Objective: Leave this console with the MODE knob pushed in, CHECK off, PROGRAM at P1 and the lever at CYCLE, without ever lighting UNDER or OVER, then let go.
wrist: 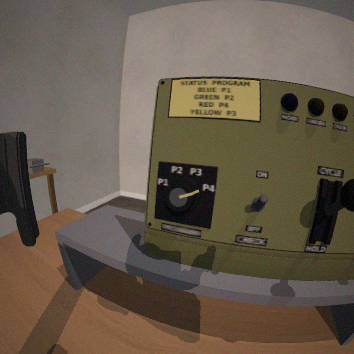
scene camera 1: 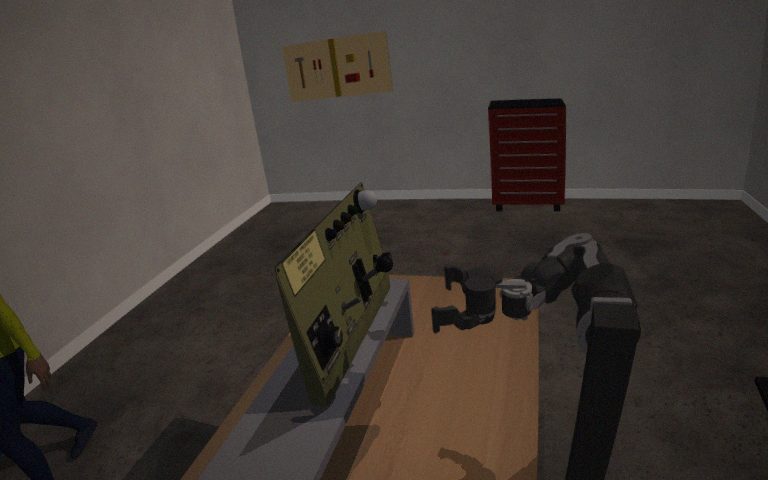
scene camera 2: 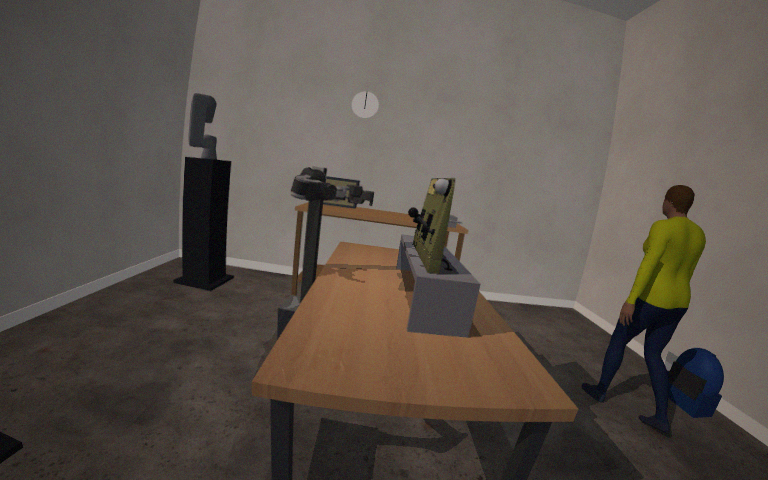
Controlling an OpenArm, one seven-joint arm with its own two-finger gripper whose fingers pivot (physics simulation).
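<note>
The olive console (scene camera 1: 299, 308) (scene camera 2: 440, 234) (wrist: 215, 145) stands tilted on a grey stand. Its PROGRAM dial (wrist: 178, 199) has its yellow pointer towards P4. The CHECK toggle (wrist: 260, 201) sticks out between ON and OFF; which side it is on I cannot tell. The black lever (scene camera 1: 384, 262) (scene camera 2: 413, 212) (wrist: 348, 195) sits about mid-slot between CYCLE and HOLD. The blue lamp (wrist: 289, 102) and two amber-brown lamps look dark. The MODE knob does not show in the wrist view. My gripper (scene camera 1: 443, 298) (scene camera 2: 370, 197) is open and empty, apart from the console's front; one finger shows at the wrist view's left edge.
The grey stand (scene camera 1: 249, 433) (scene camera 2: 441, 305) (wrist: 105, 235) rests on the wooden table (scene camera 1: 453, 396) (scene camera 2: 362, 350) (wrist: 30, 280). A white ball (scene camera 1: 367, 200) (scene camera 2: 441, 186) sticks out at the console's upper corner. A person (scene camera 1: 14, 362) (scene camera 2: 671, 266) is beyond the table.
</note>
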